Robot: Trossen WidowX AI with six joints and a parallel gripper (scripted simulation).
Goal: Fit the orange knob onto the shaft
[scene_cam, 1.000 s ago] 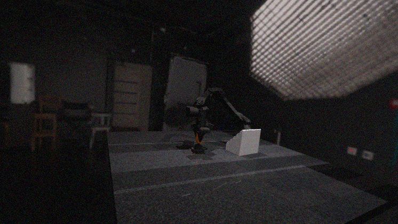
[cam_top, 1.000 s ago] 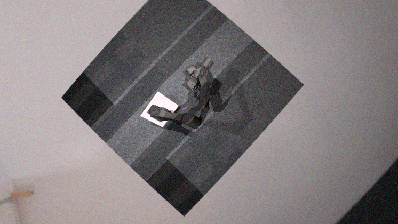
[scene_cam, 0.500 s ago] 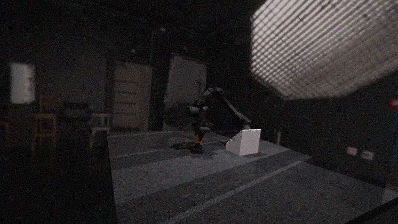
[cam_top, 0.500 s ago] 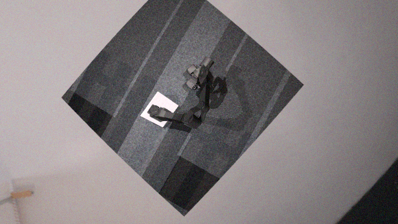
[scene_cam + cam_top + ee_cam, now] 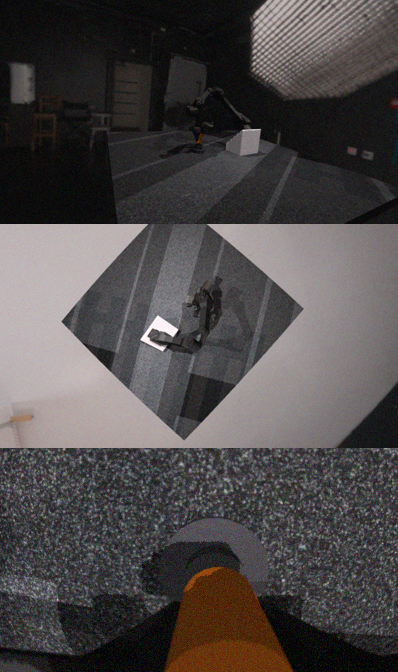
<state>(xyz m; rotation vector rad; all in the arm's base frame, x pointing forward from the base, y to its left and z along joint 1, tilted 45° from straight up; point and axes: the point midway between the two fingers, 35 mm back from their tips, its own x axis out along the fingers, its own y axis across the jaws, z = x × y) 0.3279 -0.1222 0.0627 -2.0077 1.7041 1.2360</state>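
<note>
Right now my gripper tip is 20 mm below the orange knob. Also, from my gripper tip: dark pedestal base (40 mm below).
</note>
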